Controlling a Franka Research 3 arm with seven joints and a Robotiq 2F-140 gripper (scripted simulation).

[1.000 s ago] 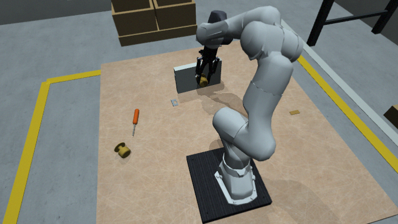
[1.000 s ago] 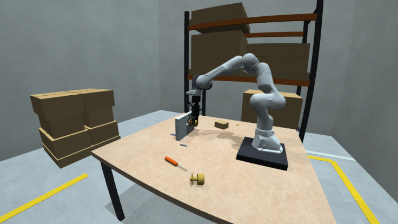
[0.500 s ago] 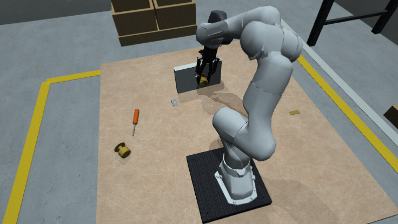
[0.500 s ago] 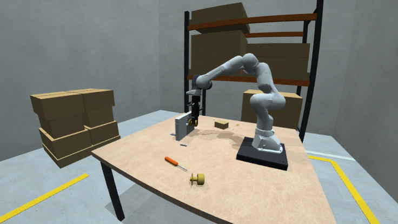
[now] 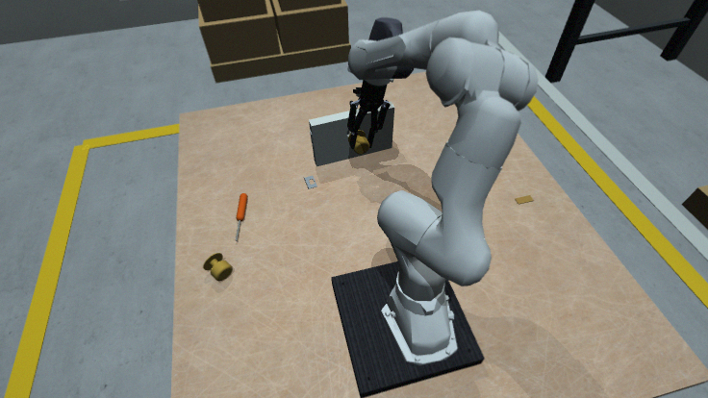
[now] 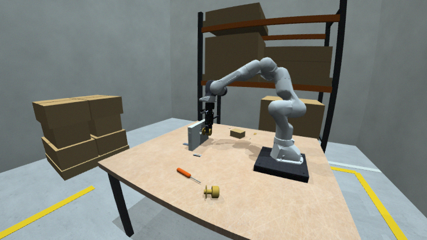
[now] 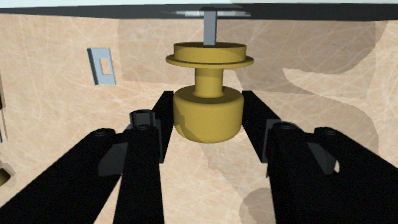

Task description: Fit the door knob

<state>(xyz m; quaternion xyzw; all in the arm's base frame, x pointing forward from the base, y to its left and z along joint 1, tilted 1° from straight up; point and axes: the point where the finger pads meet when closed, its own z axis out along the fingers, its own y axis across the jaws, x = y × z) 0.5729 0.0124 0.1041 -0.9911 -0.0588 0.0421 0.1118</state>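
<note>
The grey door panel is 9 cm ahead of my hand, 4 cm below it and 1 cm to the left of it. The rest, counted from my hand: tan block: 34 cm to the right, 13 cm behind, 12 cm below; then brass knob: 51 cm to the left, 32 cm behind, 12 cm below; then orange screwdriver: 45 cm to the left, 13 cm below, 13 cm behind.
</note>
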